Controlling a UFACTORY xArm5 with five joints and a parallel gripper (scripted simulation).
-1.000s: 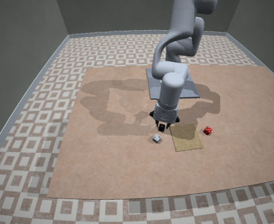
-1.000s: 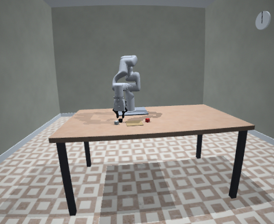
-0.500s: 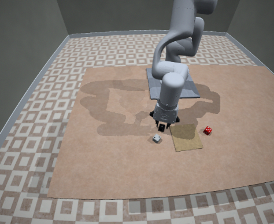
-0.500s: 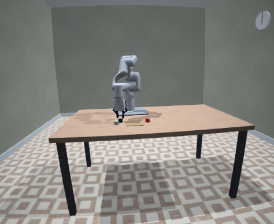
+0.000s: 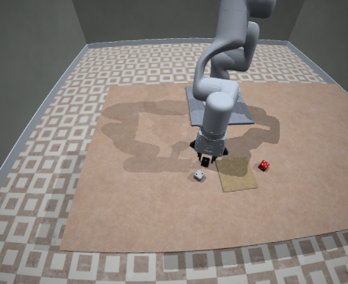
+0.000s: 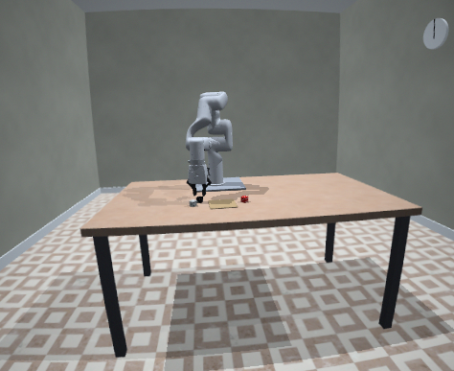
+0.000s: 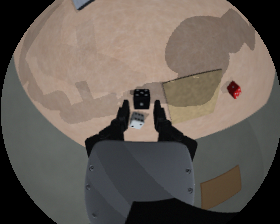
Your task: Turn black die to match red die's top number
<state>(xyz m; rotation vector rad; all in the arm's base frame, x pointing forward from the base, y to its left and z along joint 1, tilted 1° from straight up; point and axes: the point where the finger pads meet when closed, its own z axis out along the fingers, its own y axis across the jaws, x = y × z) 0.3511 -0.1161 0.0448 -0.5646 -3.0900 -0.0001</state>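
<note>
Right now my hand is 40 mm above the black die. Also, from my hand: grey die (60 mm ahead, 40 mm to the right, 40 mm below); then red die (40 mm ahead, 240 mm to the left, 40 mm below); then tan mat (60 mm ahead, 120 mm to the left, 50 mm below).
</note>
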